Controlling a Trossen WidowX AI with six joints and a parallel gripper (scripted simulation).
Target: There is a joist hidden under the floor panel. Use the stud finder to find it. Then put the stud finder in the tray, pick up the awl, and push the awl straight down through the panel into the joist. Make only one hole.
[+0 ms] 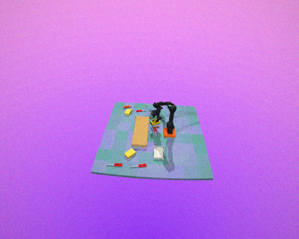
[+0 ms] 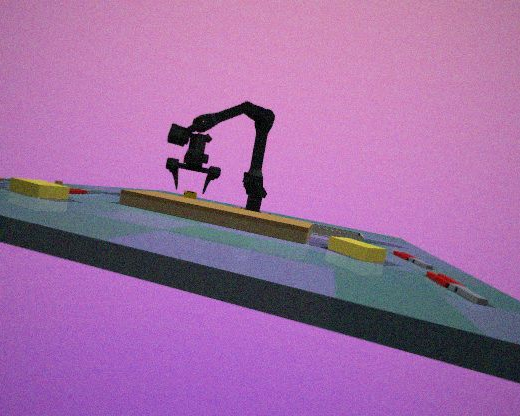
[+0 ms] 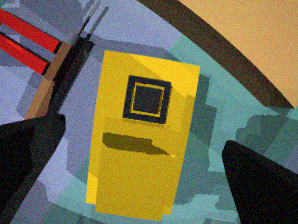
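Right now my gripper tip is 1 cm above the yellow stud finder. Also, from my gripper tip: white tray (2 cm behind, 52 cm to the left, 4 cm below); awl (1 cm ahead, 9 cm to the left, 5 cm below).
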